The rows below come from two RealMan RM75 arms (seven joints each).
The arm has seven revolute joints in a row. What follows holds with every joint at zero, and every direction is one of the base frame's.
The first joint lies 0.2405 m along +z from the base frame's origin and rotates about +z.
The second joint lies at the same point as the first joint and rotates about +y.
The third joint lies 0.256 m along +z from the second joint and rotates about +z.
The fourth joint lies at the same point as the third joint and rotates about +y.
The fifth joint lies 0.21 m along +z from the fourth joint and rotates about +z.
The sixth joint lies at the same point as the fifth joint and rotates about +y.
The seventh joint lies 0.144 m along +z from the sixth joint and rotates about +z.
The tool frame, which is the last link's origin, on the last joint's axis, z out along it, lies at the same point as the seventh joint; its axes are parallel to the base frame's.
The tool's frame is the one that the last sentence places.
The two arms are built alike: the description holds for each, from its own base.
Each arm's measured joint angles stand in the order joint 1, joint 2, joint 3, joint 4, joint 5, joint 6, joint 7.
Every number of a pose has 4 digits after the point. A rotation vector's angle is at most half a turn.
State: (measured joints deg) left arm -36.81 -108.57 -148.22 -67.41 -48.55 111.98 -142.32; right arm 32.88 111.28 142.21 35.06 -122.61 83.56 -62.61
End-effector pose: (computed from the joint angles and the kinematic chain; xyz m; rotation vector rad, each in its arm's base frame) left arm -0.2264 0.3482 0.1527 -2.4752 -1.5043 -0.3219; right arm 0.2995 0.3558 0.0447 -2.4041 1.4897 0.5320
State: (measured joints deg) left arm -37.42 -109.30 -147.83 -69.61 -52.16 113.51 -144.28; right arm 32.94 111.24 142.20 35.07 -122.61 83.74 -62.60
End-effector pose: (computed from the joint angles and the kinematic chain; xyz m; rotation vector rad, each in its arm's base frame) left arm -0.2088 0.3478 0.1525 -2.5240 -1.4731 -0.3844; right arm 0.2990 0.3558 0.0449 -2.4077 1.4889 0.5323
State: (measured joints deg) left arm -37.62 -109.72 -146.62 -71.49 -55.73 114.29 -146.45; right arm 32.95 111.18 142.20 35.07 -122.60 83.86 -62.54
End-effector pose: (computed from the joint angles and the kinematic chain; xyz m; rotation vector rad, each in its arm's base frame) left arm -0.1941 0.3470 0.1521 -2.5639 -1.4492 -0.4296; right arm 0.2989 0.3558 0.0453 -2.4086 1.4898 0.5326
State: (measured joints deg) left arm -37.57 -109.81 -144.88 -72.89 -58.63 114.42 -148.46; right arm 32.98 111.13 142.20 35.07 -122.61 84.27 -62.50
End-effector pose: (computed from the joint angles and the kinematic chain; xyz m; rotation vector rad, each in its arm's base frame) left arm -0.1832 0.3463 0.1513 -2.5930 -1.4346 -0.4517; right arm 0.2982 0.3552 0.0455 -2.4151 1.4915 0.5338
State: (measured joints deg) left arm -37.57 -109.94 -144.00 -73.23 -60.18 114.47 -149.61; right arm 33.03 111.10 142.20 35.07 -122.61 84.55 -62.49
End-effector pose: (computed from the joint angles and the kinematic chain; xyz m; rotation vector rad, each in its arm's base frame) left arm -0.1779 0.3457 0.1495 -2.6098 -1.4380 -0.4674; right arm 0.2976 0.3550 0.0455 -2.4202 1.4916 0.5348
